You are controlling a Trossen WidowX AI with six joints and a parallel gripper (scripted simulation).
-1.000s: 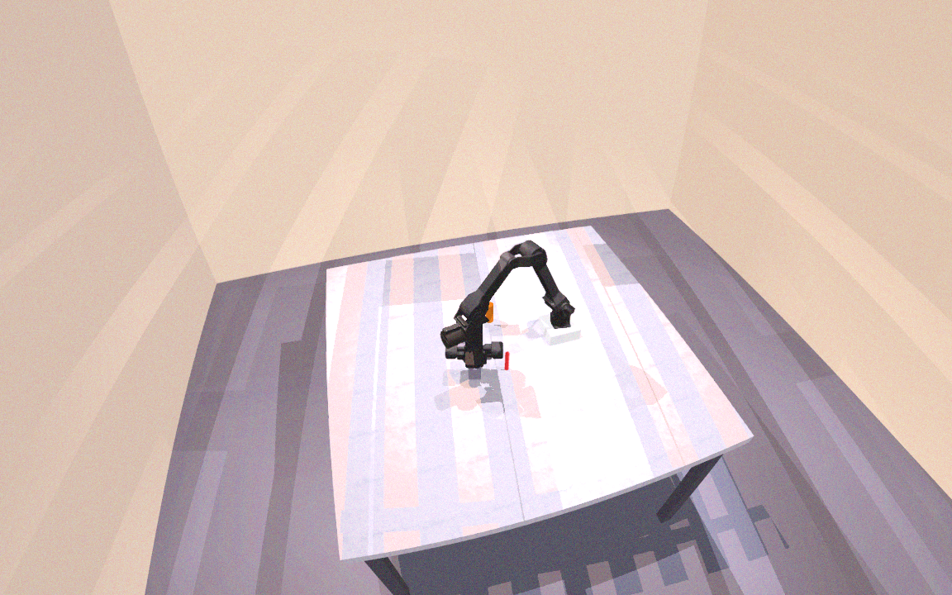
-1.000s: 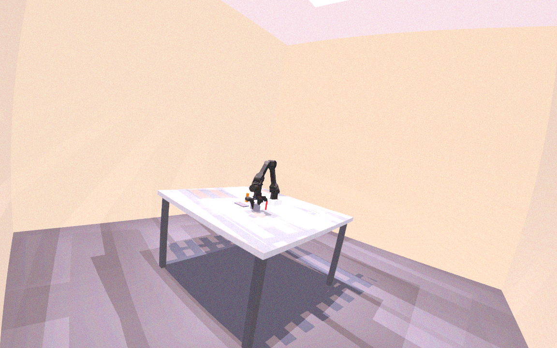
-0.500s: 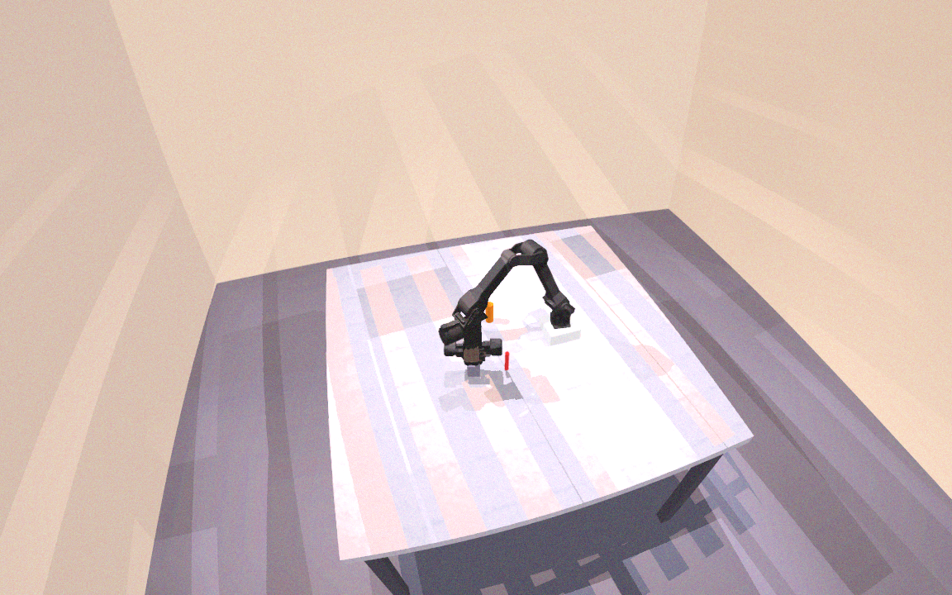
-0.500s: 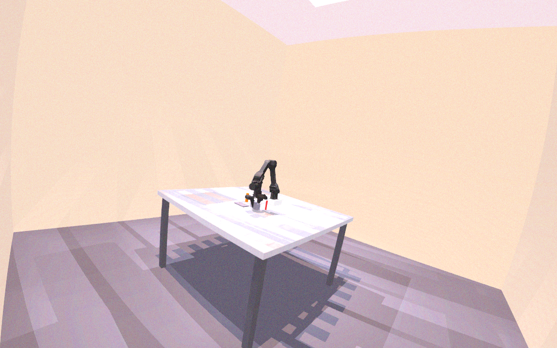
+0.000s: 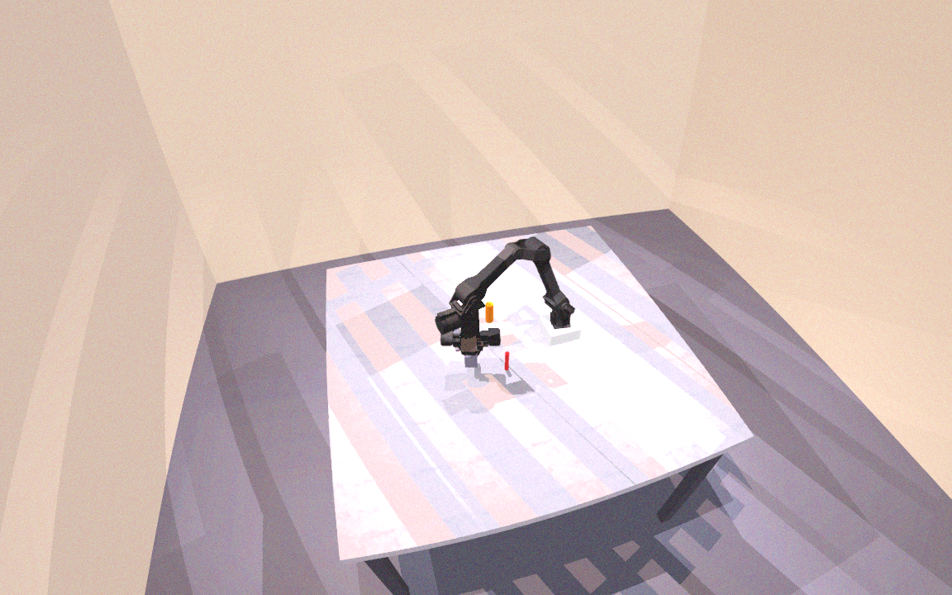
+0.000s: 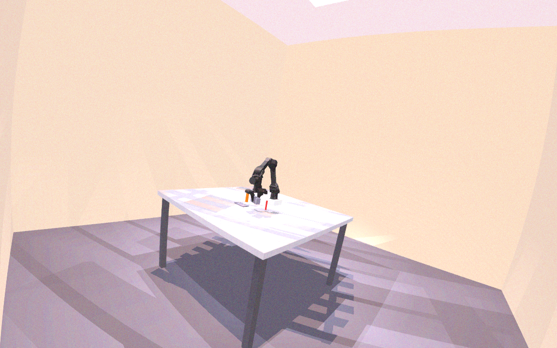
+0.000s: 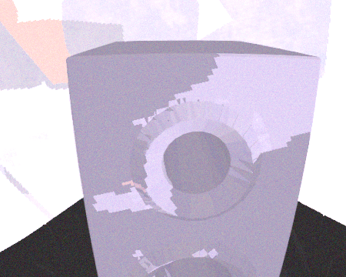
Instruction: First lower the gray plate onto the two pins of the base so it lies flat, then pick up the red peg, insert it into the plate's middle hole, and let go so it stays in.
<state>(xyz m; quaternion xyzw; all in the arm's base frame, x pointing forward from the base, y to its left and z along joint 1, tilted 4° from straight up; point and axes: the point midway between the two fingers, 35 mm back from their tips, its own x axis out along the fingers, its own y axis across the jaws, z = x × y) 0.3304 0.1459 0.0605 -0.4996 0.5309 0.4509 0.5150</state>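
Right now the base is 15 cm to the right of my gripper tip, 6 cm below it and 2 cm ahead of it. The rest, counted from my gripper tip: red peg 12 cm behind, 3 cm below, 1 cm to the left; then orange cylinder 23 cm to the right, 8 cm behind, 3 cm below; then gray plate 3 cm above.
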